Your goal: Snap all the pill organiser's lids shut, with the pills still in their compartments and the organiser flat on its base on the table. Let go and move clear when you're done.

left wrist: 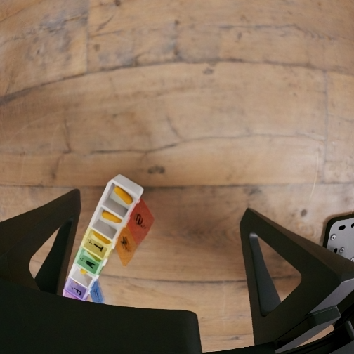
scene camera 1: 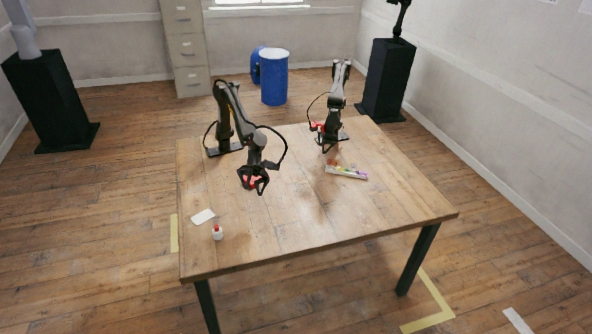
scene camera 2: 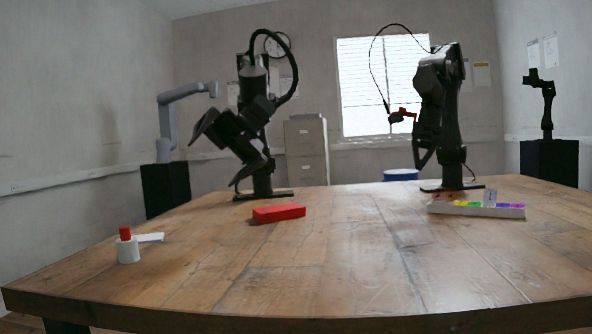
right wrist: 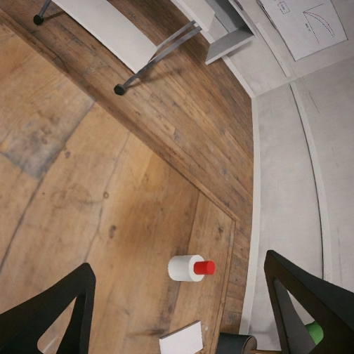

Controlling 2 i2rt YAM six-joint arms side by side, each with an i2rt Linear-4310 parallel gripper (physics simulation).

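Seen in the pictures: left gripper, between the fingertips: (scene camera 1: 321, 149) (scene camera 2: 418, 168); right gripper, between the fingertips: (scene camera 1: 253, 192) (scene camera 2: 210, 165); left arm's base, origin of its link: (scene camera 1: 331, 138); right arm's base, origin of its link: (scene camera 1: 225, 149) (scene camera 2: 263, 197).
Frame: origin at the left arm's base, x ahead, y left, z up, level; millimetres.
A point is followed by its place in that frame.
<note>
The pill organiser (scene camera 1: 346, 174) {y -85, x 321, z 10 mm} (scene camera 2: 475, 211) {y -83, x 323, z 11 mm} (left wrist: 118, 202) lies flat on its base. In the left wrist view, its red lid (left wrist: 140, 220), orange lid (left wrist: 126, 246) and blue lid (left wrist: 97, 292) are open along one long side. The yellow lid (left wrist: 96, 245), green lid (left wrist: 90, 261) and purple lid (left wrist: 76, 289) look down; the far end is partly hidden by the gripper. Yellow-orange pills (left wrist: 123, 195) (left wrist: 111, 216) lie in the two open end compartments. My left gripper (left wrist: 164, 208) (scene camera 2: 419, 167) {y -170, x 197, z 95 mm} is open and empty above the table, near the organiser. My right gripper (right wrist: 176, 268) (scene camera 2: 210, 165) {y -589, x 440, z 154 mm} is open and empty, raised off the table.
A red block (scene camera 2: 279, 213) {y -507, x 233, z 18 mm} lies on the table (scene camera 2: 350, 280) {y -377, x 568, z 0 mm} near the right arm. A white bottle with a red cap (scene camera 1: 217, 233) {y -752, x 493, z 37 mm} (scene camera 2: 128, 251) {y -739, x 492, z 22 mm} (right wrist: 185, 268) stands near the table's left edge, beside a white card (scene camera 1: 202, 217) {y -792, x 361, z 5 mm} (scene camera 2: 150, 237) {y -771, x 357, z 5 mm} (right wrist: 182, 340).
</note>
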